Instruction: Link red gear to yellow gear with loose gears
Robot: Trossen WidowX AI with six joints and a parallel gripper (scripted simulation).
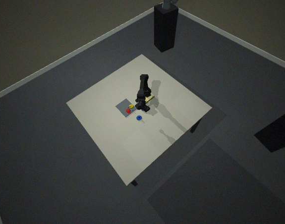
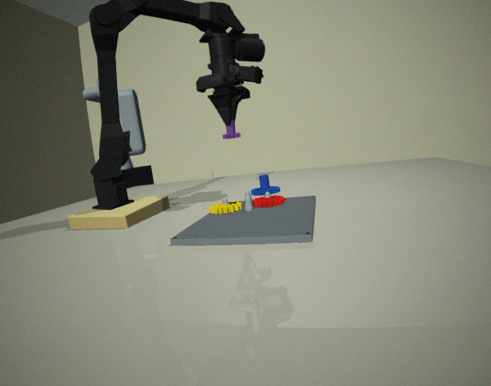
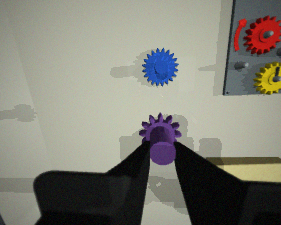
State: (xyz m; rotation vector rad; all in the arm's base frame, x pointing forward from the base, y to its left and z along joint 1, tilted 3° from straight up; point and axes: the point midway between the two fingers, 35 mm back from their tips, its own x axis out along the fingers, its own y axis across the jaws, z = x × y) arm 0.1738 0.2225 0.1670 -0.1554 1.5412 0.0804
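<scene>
Right now the red gear is 140 mm ahead of my gripper tip, 150 mm to the right of it and 150 mm below it. Round my gripper tip: purple gear 10 mm below; then blue gear 70 mm ahead, 150 mm below; then red arrow 130 mm ahead, 110 mm to the right, 150 mm below.
</scene>
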